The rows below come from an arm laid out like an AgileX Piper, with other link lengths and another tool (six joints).
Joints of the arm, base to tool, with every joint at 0 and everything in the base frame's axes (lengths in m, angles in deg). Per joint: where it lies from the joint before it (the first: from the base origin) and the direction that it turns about. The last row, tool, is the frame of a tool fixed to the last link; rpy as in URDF.
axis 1: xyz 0 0 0.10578 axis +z
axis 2: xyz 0 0 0 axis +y
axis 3: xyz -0.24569 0 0.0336 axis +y
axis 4: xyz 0.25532 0 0.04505 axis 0.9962 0 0.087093
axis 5: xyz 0 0 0 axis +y
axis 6: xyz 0.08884 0 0.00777 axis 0.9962 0 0.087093
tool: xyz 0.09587 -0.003 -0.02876 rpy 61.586 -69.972 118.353
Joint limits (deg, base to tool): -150..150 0..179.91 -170..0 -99.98..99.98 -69.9..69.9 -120..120
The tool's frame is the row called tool.
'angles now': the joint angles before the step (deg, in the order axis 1, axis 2, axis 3, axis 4, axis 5, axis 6). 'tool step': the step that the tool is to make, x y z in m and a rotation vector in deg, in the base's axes. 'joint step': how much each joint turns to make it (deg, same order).
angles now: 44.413 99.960 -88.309 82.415 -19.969 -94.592
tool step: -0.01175 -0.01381 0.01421 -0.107 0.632 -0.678
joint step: -0.001 -4.041 1.512 8.824 -0.471 -8.945
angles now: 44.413 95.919 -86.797 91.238 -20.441 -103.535
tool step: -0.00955 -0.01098 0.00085 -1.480 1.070 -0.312
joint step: 0.000 -2.940 2.308 6.072 -0.513 -6.797
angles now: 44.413 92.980 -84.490 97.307 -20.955 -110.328
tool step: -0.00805 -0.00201 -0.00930 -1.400 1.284 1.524
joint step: 0.000 -1.717 2.901 2.305 1.392 -2.680
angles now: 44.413 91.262 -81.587 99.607 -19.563 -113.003
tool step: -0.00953 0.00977 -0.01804 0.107 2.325 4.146
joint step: 0.000 -0.624 3.284 0.197 4.421 1.114
